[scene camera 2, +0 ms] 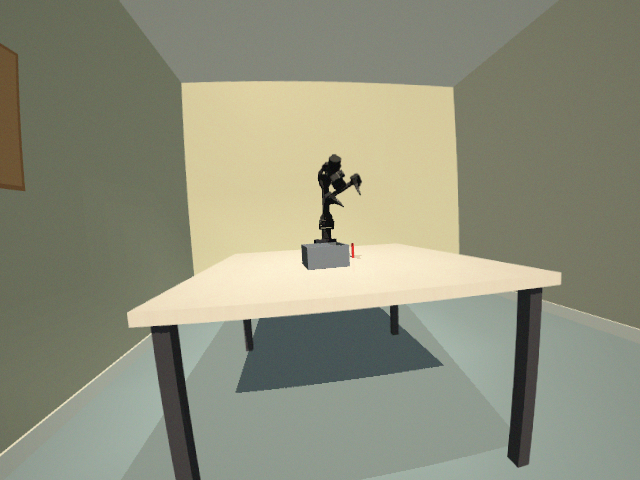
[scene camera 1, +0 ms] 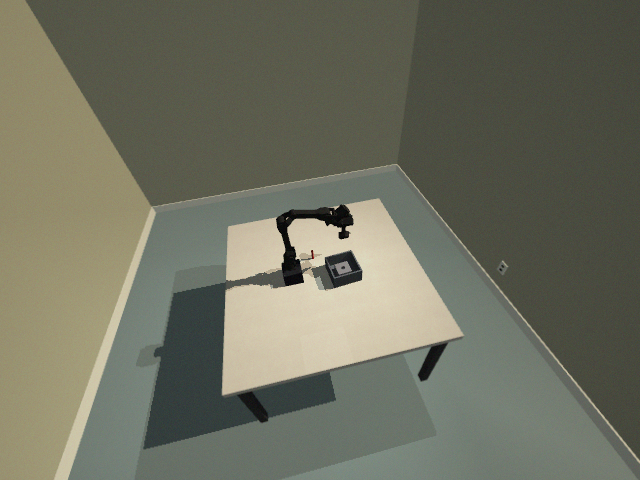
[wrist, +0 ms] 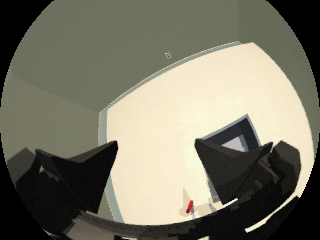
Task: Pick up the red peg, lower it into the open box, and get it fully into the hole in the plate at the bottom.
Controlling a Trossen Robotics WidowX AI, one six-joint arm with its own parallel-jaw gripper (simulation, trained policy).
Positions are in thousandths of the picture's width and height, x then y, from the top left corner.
In view: the gripper (wrist: 489, 602) and a grey box (scene camera 2: 493, 534).
The grey box also shows in scene camera 1 (scene camera 1: 557, 574) and in the wrist view (wrist: 761, 535).
